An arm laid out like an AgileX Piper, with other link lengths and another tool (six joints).
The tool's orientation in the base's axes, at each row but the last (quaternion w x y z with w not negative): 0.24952, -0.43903, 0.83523, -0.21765; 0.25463, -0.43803, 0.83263, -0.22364; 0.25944, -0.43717, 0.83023, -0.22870; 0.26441, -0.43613, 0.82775, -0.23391; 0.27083, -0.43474, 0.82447, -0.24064; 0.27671, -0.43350, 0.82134, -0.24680; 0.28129, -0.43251, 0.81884, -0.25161
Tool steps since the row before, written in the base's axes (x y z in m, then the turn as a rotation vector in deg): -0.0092, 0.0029, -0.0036, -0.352, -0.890, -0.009; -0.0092, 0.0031, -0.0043, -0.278, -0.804, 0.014; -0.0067, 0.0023, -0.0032, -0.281, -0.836, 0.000; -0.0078, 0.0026, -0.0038, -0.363, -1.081, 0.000; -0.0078, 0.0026, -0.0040, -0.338, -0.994, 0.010; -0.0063, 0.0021, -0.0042, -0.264, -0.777, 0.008; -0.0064, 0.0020, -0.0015, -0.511, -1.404, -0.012
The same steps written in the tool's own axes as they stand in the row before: 0.0029, 0.0094, -0.0032, 0.924, -0.237, -0.078; 0.0028, 0.0098, -0.0029, 0.810, -0.252, -0.063; 0.0020, 0.0072, -0.0021, 0.842, -0.258, -0.049; 0.0024, 0.0083, -0.0026, 1.088, -0.334, -0.064; 0.0025, 0.0084, -0.0026, 1.000, -0.311, -0.069; 0.0022, 0.0074, -0.0015, 0.782, -0.244, -0.054; 0.0017, 0.0056, -0.0036, 1.435, -0.403, -0.101
